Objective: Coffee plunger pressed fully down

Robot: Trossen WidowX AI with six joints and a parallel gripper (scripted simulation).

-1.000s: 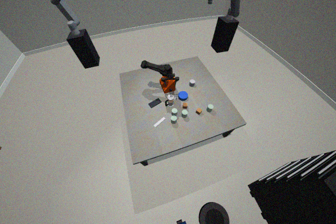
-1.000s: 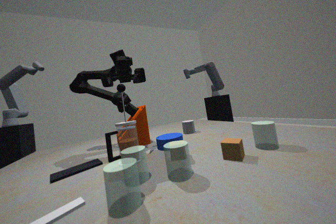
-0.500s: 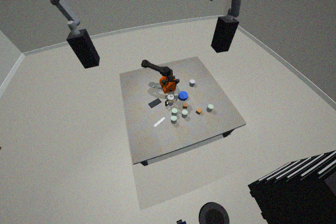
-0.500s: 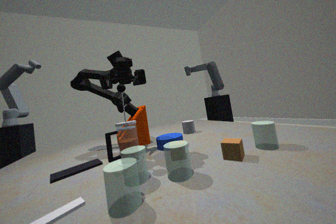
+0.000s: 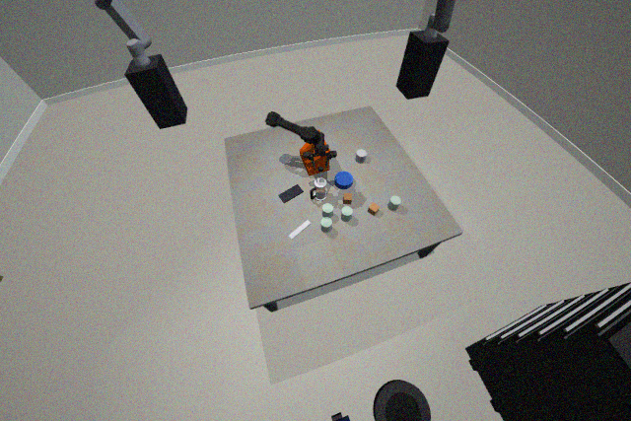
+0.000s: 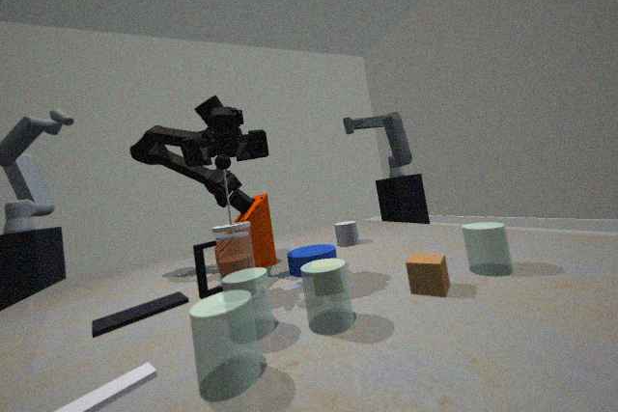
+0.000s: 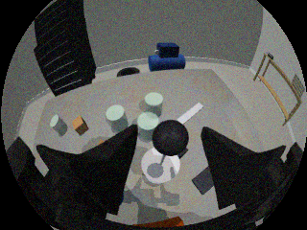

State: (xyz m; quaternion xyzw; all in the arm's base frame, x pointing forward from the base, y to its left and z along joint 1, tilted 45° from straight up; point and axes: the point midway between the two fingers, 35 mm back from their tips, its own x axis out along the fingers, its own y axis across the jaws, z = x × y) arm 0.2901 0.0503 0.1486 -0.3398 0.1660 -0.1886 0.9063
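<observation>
Right now my gripper tip is 14 cm above the coffee press and 1 cm to the left of it. Round my gripper tip: dark flat slab (27 cm below, 18 cm to the right, 7 cm behind); then blue disc (25 cm below, 18 cm to the left, 7 cm behind); then white bar (27 cm below, 19 cm ahead, 18 cm to the right).
</observation>
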